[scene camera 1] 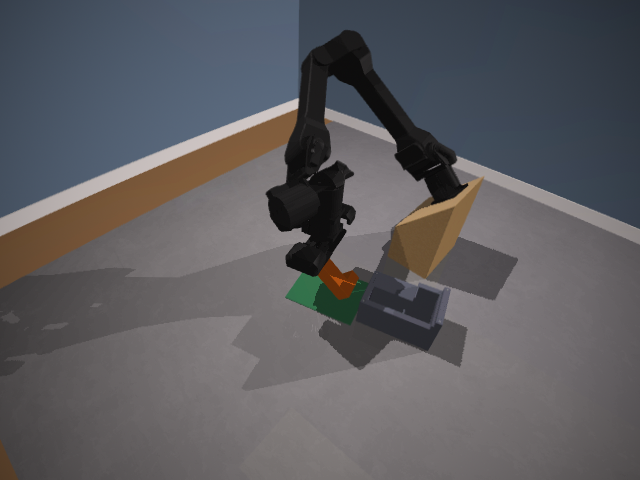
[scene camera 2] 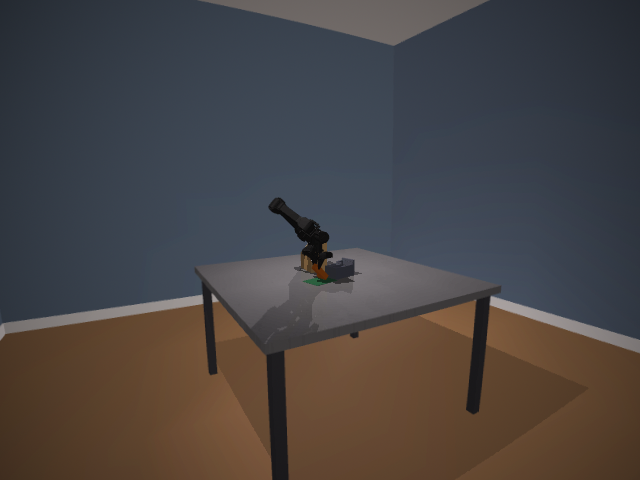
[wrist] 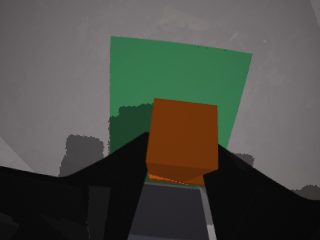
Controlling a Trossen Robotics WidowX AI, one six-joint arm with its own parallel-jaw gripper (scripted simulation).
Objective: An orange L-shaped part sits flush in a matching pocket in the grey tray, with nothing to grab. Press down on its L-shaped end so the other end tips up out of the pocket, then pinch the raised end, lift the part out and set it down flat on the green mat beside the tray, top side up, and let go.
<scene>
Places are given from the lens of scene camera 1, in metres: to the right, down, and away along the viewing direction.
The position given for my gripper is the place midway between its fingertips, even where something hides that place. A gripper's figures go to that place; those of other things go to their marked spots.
my gripper [scene camera 1: 321,265]: 0.00, 0.05, 0.68
orange L-shaped part [scene camera 1: 341,285]: 0.04, 0.09, 0.67
green mat [scene camera 1: 311,292]: -0.02, 0.11, 0.71
</scene>
